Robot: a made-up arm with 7 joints. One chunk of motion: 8 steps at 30 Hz.
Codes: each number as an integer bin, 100 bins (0 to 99) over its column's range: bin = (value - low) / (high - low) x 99, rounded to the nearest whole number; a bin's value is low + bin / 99 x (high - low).
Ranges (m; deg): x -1.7..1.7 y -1.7..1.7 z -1.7..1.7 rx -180..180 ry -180..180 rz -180..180
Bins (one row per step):
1: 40 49 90 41 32 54
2: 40 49 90 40 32 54
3: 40 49 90 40 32 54
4: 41 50 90 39 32 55
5: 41 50 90 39 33 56
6: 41 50 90 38 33 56
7: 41 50 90 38 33 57
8: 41 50 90 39 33 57
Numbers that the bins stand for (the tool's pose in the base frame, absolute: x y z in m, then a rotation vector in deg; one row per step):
1: -0.3263 -0.0172 1.3909 -30.91 -63.64 16.36
2: -0.3263 -0.0172 1.3909 -34.55 -63.64 16.36
3: -0.3263 -0.0172 1.3909 -34.55 -63.64 16.36
4: -0.2919 0.0172 1.3909 -38.18 -63.64 20.00
5: -0.2919 0.0172 1.3909 -38.18 -60.00 23.64
6: -0.2919 0.0172 1.3909 -41.82 -60.00 23.64
7: -0.2919 0.0172 1.3909 -41.82 -60.00 27.27
8: -0.2919 0.0172 1.3909 -38.18 -60.00 27.27

